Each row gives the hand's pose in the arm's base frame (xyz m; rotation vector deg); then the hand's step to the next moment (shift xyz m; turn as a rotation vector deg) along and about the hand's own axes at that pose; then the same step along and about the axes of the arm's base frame.
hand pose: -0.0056 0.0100 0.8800 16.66 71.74 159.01
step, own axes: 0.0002 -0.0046 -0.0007 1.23 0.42 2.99
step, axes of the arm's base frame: -0.0004 0.0026 -0.0039 -0.59 2.10 2.42
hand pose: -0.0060 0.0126 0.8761 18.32 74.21 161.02
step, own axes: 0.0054 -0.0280 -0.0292 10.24 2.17 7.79
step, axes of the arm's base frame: -0.0127 -0.0030 -0.0387 -8.35 5.58 8.33
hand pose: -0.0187 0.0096 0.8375 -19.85 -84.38 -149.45
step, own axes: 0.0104 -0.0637 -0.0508 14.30 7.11 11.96
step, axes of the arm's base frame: -0.0310 -0.0105 -0.0753 -10.61 6.60 15.55
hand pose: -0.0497 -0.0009 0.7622 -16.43 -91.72 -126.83
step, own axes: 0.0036 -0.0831 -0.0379 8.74 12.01 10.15
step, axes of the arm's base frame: -0.0364 -0.0140 -0.0827 -3.39 4.65 17.05
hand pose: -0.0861 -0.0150 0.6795 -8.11 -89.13 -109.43
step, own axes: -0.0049 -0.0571 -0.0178 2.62 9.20 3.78
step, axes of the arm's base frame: -0.0219 -0.0099 -0.0550 1.82 1.65 9.99
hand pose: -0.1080 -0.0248 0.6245 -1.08 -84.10 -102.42
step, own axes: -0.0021 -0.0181 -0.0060 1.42 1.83 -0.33
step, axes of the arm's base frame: -0.0063 -0.0038 -0.0177 0.25 -1.07 2.06
